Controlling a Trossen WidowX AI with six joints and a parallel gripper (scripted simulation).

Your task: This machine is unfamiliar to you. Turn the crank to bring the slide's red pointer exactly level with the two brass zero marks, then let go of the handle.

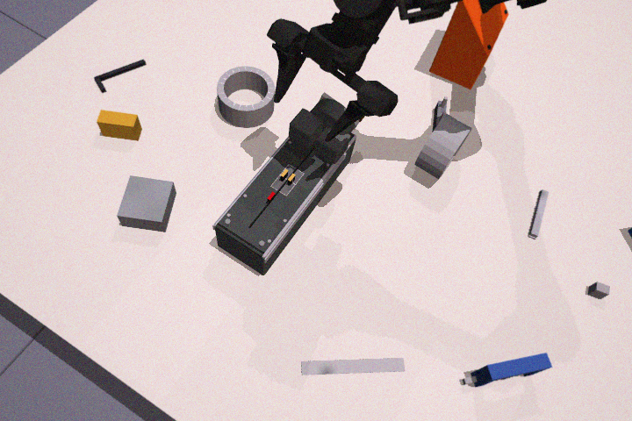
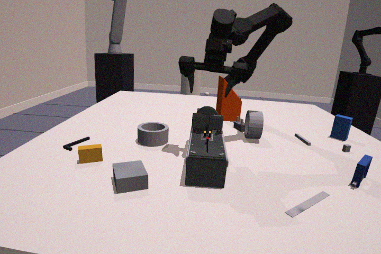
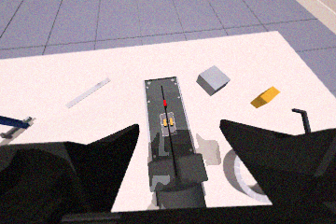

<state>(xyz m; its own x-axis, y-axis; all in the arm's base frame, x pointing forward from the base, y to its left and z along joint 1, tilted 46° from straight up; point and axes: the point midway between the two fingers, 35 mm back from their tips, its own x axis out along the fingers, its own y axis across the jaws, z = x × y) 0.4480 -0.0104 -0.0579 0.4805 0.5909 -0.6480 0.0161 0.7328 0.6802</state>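
Now: gripper tip 15 cm past the crank handle, 10 cm above it and 2 cm to the right of it. From my gripper tip the other things lie so: red pointer (10 cm below, 8 cm ahead, 1 cm to the left); grey cube (18 cm ahead, 16 cm below, 15 cm to the right); yellow block (29 cm to the right, 16 cm below, 11 cm ahead).
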